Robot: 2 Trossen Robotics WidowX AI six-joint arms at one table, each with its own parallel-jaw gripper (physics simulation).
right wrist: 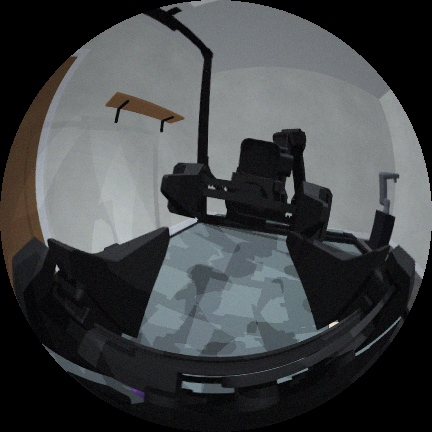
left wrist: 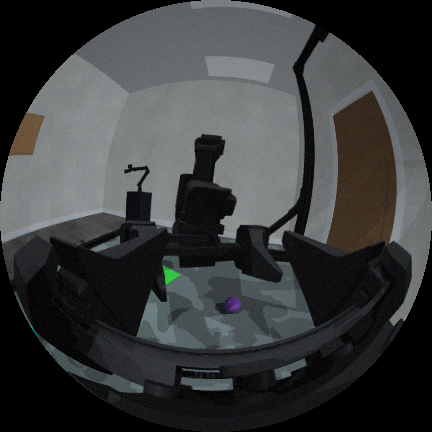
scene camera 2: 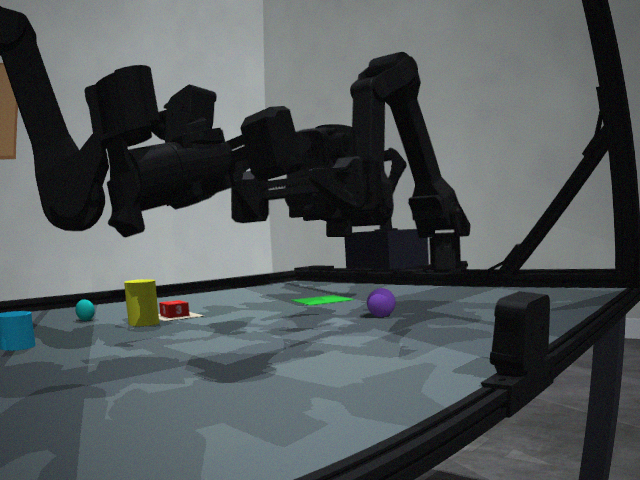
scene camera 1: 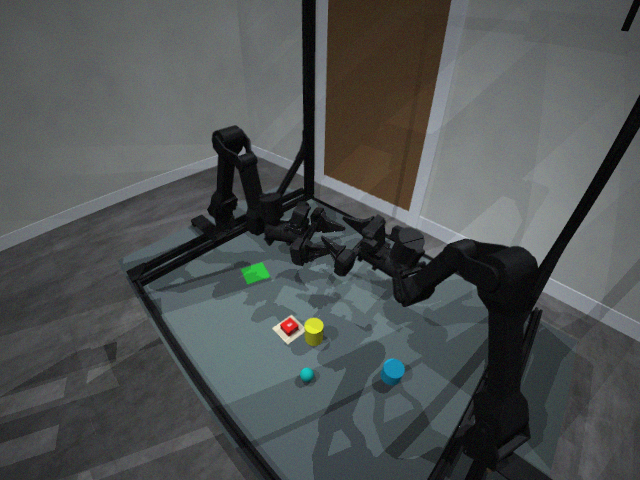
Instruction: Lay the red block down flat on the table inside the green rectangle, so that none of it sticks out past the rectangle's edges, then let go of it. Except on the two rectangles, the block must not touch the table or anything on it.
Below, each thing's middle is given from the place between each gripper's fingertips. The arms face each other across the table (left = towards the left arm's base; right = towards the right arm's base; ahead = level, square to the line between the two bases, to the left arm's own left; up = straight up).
Labels:
My left hand is 160 mm short of the yellow cylinder [scene camera 2: 141,299], 110 mm to the right of it and 170 mm above it.
I see the yellow cylinder 180 mm ahead of my right hand, 130 mm below it and 90 mm to the left of it.

